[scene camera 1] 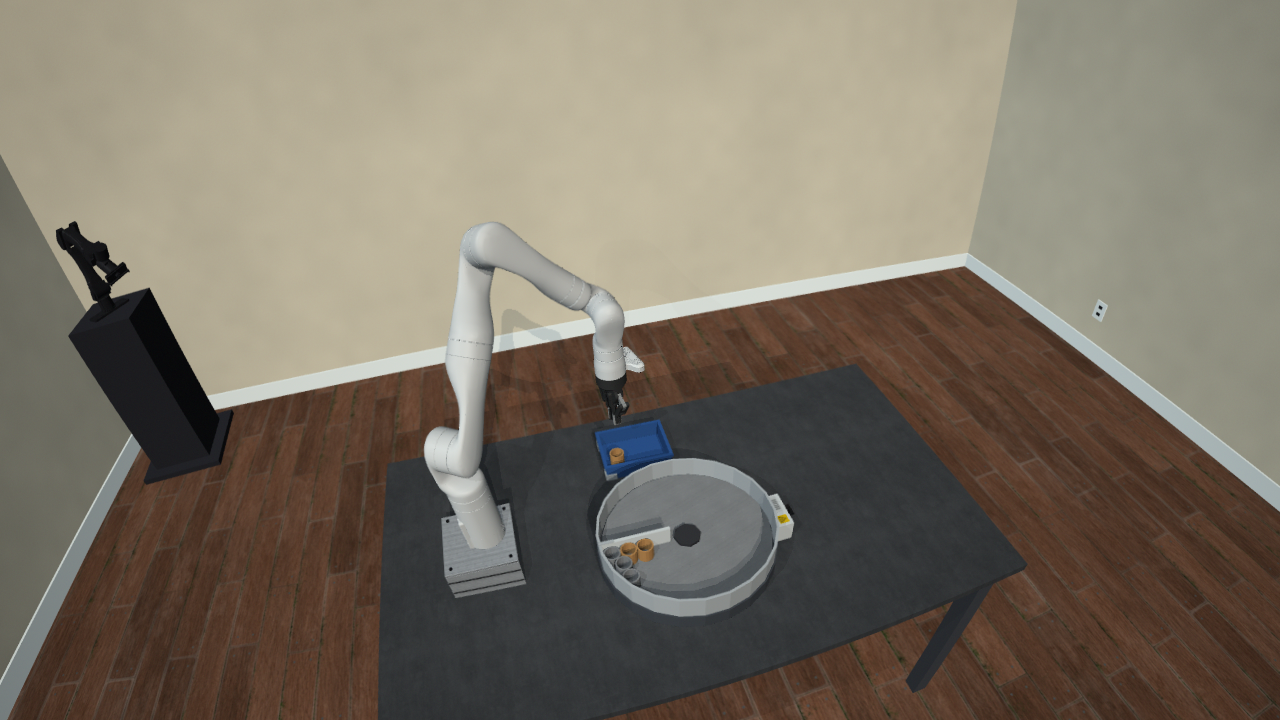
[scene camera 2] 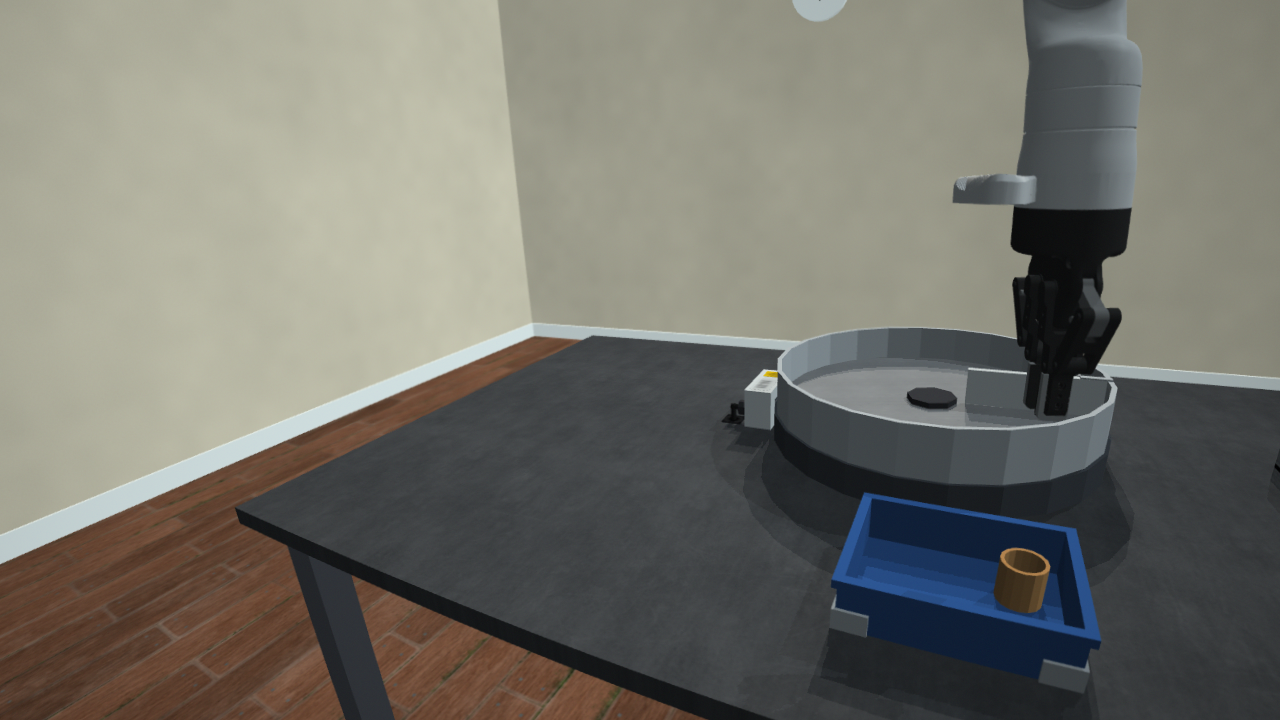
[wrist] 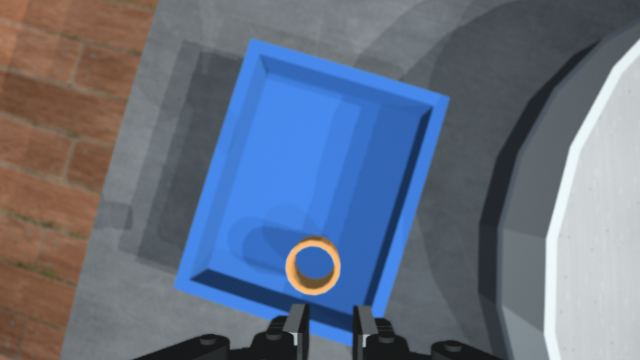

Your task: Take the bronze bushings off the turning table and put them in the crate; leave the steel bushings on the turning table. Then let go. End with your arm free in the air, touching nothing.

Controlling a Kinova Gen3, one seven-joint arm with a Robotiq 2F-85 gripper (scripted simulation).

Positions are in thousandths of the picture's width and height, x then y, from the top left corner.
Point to a round grey turning table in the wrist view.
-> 923,735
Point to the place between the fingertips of the gripper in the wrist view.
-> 518,912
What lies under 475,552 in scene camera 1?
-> The gripper.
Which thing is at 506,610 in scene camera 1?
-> A blue crate.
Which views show the gripper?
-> Scene camera 1, scene camera 2 and the wrist view: all of them.
